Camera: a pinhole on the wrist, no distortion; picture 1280 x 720 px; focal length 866.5 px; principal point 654.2 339.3 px. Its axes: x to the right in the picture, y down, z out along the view. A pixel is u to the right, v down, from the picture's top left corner.
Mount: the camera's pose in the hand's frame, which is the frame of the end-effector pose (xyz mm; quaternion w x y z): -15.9 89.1 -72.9 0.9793 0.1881 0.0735 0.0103
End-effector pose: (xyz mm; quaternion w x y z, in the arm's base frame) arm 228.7 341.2 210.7 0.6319 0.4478 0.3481 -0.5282
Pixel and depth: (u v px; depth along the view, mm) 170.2 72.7 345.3
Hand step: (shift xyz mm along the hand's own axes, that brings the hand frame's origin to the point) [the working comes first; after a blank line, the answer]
In the camera's frame: -192.9 -106.2 345.3

-156.4 -145.5 231.9
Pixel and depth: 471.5 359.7 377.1
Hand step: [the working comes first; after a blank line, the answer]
In the camera's frame: -79.5 8.9 377.1

-38.7 -44.8 287.9
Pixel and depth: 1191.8 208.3 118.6
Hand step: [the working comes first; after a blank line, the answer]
In the camera's frame: 73.6 -17.9 118.6

74.3 32.4 19.1
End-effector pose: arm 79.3 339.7 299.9 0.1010 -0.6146 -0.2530 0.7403
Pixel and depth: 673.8 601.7 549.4
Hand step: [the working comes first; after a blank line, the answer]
In the camera's frame: 12.4 166.4 549.4

78.9 42.7 491.5
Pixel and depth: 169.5 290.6 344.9
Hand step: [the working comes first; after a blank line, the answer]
In the camera's frame: -192.9 -19.4 344.9

-155.9 -64.7 263.7
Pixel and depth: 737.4 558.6 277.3
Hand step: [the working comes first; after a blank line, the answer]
In the camera's frame: 26.6 70.2 277.3

52.0 53.8 204.0
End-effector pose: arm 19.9 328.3 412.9 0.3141 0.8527 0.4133 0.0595
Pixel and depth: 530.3 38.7 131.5
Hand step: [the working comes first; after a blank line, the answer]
In the camera's frame: -18.8 -45.6 131.5

-15.4 -2.4 33.6
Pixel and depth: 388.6 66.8 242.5
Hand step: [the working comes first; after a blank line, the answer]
In the camera's frame: -74.3 -76.3 242.5

-54.1 -74.3 132.0
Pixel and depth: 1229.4 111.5 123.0
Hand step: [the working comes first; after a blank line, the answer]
In the camera's frame: 81.6 -32.3 123.0

82.8 17.8 16.7
